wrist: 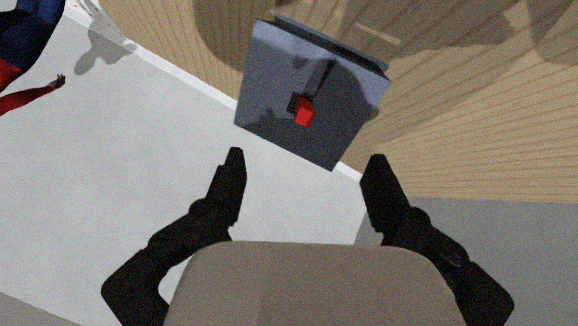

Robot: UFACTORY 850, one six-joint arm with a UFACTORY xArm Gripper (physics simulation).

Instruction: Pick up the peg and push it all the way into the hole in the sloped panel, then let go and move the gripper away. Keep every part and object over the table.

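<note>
The sloped panel [280,75] is a blue-grey plate at the top middle of the wrist view. A red peg [304,114] sits in the dark square hole [296,101] in its face. A short red end of the peg sticks out of the hole; the rest is hidden inside. A thin shadow runs up the panel from the hole. My gripper [305,165] is open and empty. Its fingers stand wide apart, back from the panel and apart from the peg, with the peg's end beyond them.
The wooden table top [480,145] extends right of and behind the panel, with shadows on it. Its pale edge [185,77] runs diagonally past the panel's lower side. The light grey floor [125,175] lies beyond that edge. A red and blue figure [27,37] shows at the upper left.
</note>
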